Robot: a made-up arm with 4 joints.
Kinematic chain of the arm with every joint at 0, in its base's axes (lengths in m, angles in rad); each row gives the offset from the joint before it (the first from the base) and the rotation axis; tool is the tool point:
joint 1: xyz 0 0 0.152 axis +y
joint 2: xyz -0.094 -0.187 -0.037 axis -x
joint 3: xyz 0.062 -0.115 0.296 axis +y
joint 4: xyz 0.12 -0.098 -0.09 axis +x
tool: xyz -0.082 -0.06 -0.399
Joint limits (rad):
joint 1: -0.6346..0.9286
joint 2: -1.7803..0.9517
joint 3: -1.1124..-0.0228
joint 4: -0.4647..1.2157
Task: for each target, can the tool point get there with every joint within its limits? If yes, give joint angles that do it. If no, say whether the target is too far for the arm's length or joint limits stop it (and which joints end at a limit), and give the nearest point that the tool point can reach.
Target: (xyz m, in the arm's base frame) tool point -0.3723 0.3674 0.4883
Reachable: no: joint limits stop it (at a limit: joint 1, joint 2, joint 3) | nearest point -0.1364 0.0444 0.0285 | short by 0.609 m
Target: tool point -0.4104 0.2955 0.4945
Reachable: no: joint limits stop it (at a limit: joint 1, joint 2, joint 3) | nearest point -0.1398 0.0455 0.0259 | short by 0.596 m
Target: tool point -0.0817 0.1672 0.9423
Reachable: no: joint limits stop it (at a limit: joint 1, joint 2, joint 3, joint 4) | nearest point 0.0482 -0.3280 0.6960 | short by 0.568 m
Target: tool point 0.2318 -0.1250 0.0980
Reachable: yes | joints 0.2217 -0.1596 -0.6840 0.9156
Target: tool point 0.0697 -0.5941 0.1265
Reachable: yes | joints 0.5985 0.5078 -0.1459 -0.2846
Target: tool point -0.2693 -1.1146 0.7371
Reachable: no: too far | nearest point -0.0697 -0.5592 0.3875 | short by 0.686 m
